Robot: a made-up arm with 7 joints.
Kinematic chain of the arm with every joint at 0, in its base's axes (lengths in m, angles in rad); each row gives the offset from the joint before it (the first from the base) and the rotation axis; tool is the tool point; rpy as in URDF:
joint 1: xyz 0 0 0.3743 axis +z
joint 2: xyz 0 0 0 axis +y
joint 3: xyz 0 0 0.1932 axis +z
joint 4: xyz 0.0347 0 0 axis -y
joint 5: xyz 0.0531 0 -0.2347 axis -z
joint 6: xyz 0 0 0 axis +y
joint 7: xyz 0.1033 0 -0.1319 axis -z
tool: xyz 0 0 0 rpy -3.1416 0 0
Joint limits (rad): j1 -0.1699..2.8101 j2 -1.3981..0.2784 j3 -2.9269..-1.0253 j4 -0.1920..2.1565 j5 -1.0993..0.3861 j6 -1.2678..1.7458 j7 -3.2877..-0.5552
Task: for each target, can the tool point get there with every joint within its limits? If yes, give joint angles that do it. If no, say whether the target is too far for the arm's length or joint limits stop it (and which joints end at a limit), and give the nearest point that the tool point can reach.
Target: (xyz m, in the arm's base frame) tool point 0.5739 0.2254 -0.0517
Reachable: no: too far | nearest point 0.4366 0.1291 0.1035 | short by 0.229 m
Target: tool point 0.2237 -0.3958 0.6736
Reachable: yes | joints 1.4311 -0.6206 -2.3323 1.9686 -0.8559 -0.3062 -2.1800
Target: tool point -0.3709 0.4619 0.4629
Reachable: no: joint limits stop it (at a limit: joint 1, joint 2, joint 3, joint 5) | nearest point -0.2384 0.3800 0.4991 | short by 0.160 m
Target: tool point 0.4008 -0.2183 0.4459
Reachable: yes | joints 1.4204 -1.2382 -1.6318 1.1133 -0.4053 -0.0424 -2.4309
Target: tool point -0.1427 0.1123 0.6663
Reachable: no: joint limits stop it (at a limit: joint 1, joint 3, joint 5, joint 6) | nearest point -0.1485 0.1695 0.7073 | short by 0.071 m
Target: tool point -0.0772 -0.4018 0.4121
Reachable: yes | joints 0.4991 -0.2532 -2.2827 1.4315 0.2400 1.2752 -1.2765
